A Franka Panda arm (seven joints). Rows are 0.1 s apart.
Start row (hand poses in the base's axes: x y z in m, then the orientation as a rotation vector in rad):
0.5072, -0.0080, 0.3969, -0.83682, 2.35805, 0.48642
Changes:
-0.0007, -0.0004, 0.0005, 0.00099, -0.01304, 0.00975
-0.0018, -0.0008, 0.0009, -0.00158, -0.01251, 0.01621
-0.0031, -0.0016, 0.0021, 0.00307, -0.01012, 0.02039
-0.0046, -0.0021, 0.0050, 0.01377, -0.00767, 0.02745
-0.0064, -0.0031, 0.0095, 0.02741, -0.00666, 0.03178
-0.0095, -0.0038, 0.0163, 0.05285, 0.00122, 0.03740
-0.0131, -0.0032, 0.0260, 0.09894, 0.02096, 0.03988
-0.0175, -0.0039, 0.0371, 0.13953, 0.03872, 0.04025
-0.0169, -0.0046, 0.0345, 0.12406, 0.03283, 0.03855
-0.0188, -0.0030, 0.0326, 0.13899, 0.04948, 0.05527
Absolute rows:
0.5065, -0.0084, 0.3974, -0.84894, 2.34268, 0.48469
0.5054, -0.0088, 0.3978, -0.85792, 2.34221, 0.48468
0.5041, -0.0096, 0.3990, -0.86074, 2.34107, 0.49295
0.5026, -0.0101, 0.4019, -0.86428, 2.33641, 0.50930
0.5008, -0.0111, 0.4064, -0.86320, 2.32997, 0.52707
0.4977, -0.0118, 0.4132, -0.85781, 2.32391, 0.56235
0.4941, -0.0112, 0.4229, -0.83809, 2.31945, 0.62589
0.4897, -0.0119, 0.4340, -0.81811, 2.31540, 0.68114
0.4903, -0.0126, 0.4314, -0.82382, 2.31835, 0.65995
0.4884, -0.0110, 0.4295, -0.83580, 2.32010, 0.69287

